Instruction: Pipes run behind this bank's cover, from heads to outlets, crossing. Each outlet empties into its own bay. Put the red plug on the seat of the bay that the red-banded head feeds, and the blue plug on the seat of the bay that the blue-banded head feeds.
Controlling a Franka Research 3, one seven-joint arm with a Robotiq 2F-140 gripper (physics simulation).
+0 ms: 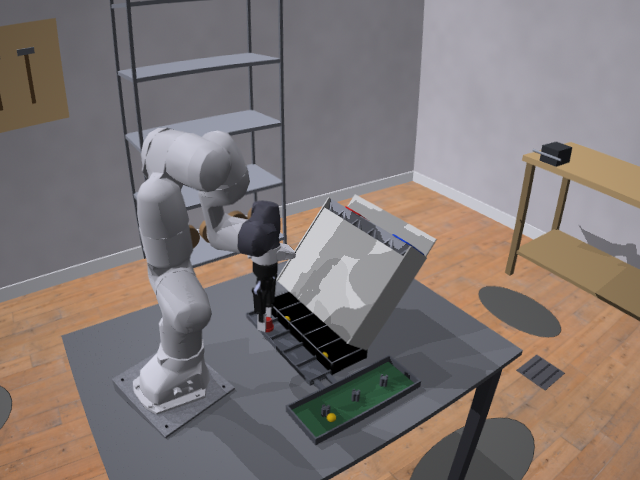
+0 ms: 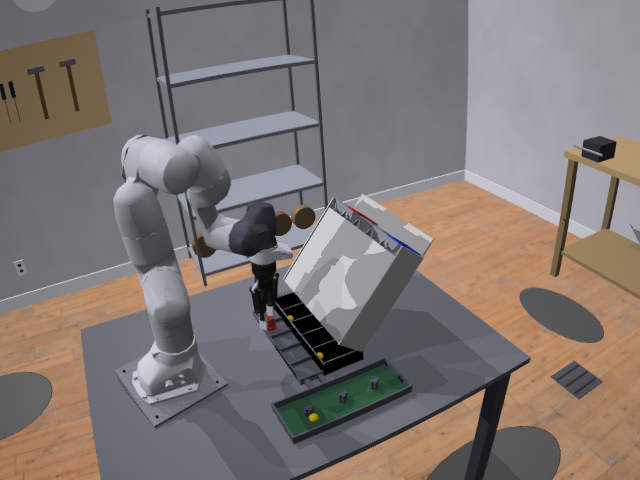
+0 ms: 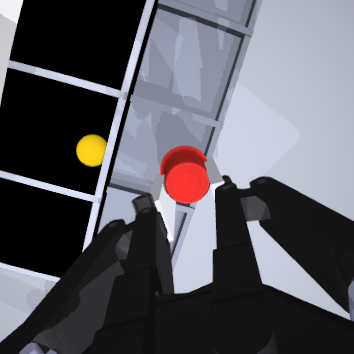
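Observation:
My gripper (image 1: pixel 265 319) (image 2: pixel 266 318) (image 3: pixel 188 180) points down and is shut on the red plug (image 1: pixel 269 324) (image 2: pixel 271 323) (image 3: pixel 186 183). It holds the plug over the far-end part of the grey seat row (image 1: pixel 295 353) (image 2: pixel 283 340) (image 3: pixel 175 65), beside the bay with a yellow ball (image 1: pixel 287 318) (image 2: pixel 290 318) (image 3: pixel 91 150). The plug hides the surface under it; contact cannot be told. The sloping cover (image 1: pixel 320 263) (image 2: pixel 323 263) hides the pipes. A red band (image 1: pixel 354 211) (image 2: pixel 361 214) marks the far head side, a blue band (image 1: pixel 402 240) (image 2: pixel 403 242) the near side. The blue plug does not show.
Another yellow ball (image 1: pixel 324 355) (image 2: pixel 320 355) lies in a bay nearer the front. A green tray (image 1: pixel 369 400) (image 2: pixel 356 403) with small grey pegs and a yellow ball (image 1: pixel 331 417) (image 2: pixel 313 417) stands in front of the bank. The cover rises close beside the gripper.

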